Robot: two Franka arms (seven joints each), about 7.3 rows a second.
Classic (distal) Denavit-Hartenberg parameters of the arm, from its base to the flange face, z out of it. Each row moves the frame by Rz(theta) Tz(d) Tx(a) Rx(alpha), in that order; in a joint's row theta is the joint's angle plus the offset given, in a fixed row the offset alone. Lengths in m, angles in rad.
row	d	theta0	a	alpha
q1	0.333	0	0	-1.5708
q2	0	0	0	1.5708
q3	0.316	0	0.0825	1.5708
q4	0	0	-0.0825	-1.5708
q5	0.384	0	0	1.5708
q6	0	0	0.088	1.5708
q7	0.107	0	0	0
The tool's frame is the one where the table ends.
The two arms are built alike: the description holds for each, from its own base.
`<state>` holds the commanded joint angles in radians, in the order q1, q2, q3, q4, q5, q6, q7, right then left.
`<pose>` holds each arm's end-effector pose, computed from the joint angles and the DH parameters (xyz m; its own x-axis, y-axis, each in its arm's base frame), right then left.
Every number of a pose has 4 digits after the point.
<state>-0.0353 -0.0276 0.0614 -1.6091 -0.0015 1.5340 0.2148 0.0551 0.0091 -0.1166 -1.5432 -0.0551 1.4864 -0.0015</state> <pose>0.5413 0.0144 0.6185 0.9811 -0.1878 -0.0458 -0.1873 -0.9822 0.0132 0.5471 -0.0397 0.6255 0.9957 -0.0645 -0.0657 -0.0609 -0.9966 0.0560</pose>
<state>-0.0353 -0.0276 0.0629 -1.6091 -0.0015 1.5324 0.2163 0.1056 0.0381 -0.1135 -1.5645 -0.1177 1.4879 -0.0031</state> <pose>0.5411 0.0153 0.6183 0.9811 -0.1878 -0.0473 -0.1873 -0.9822 0.0137 0.5559 -0.0166 0.6005 0.9934 -0.0149 -0.1140 -0.0010 -0.9926 0.1213</pose>
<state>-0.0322 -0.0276 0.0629 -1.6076 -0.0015 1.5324 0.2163 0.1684 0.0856 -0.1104 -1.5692 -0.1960 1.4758 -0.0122</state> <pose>0.5411 0.0169 0.6190 0.9817 -0.1847 -0.0458 -0.1843 -0.9828 0.0134 0.5666 0.0130 0.5725 0.9828 0.0493 -0.1780 0.0853 -0.9758 0.2011</pose>
